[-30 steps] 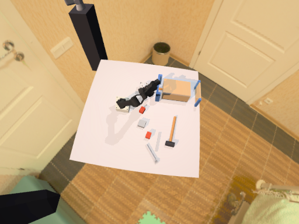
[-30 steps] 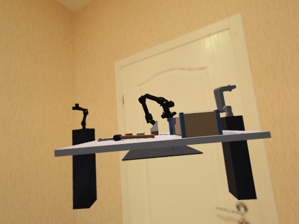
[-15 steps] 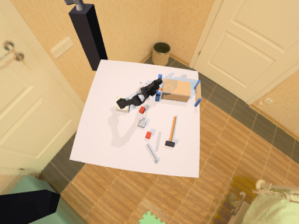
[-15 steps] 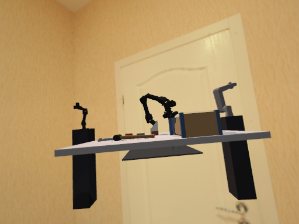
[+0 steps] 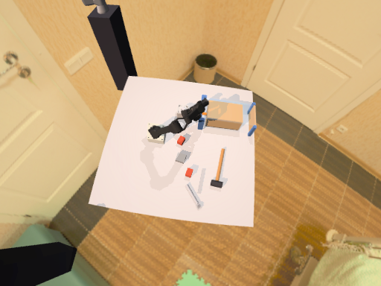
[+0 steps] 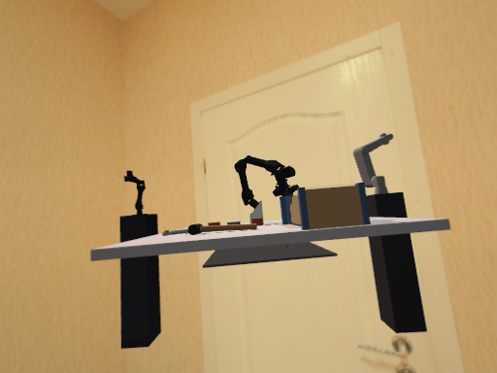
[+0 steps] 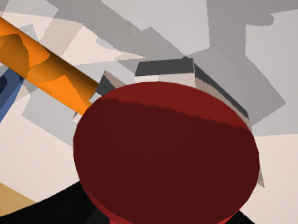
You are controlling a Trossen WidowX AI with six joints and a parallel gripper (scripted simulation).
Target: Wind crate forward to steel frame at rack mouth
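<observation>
Now: the winch handle 2 cm behind my gripper tip, 1 cm to the left of it and 3 cm below it. The rest, counted from my gripper tip: red knob (1 cm ahead, 1 cm to the right); blue frame (9 cm ahead, 6 cm to the left, 2 cm below); white winch (9 cm behind, 4 cm to the left, 10 cm below).
</observation>
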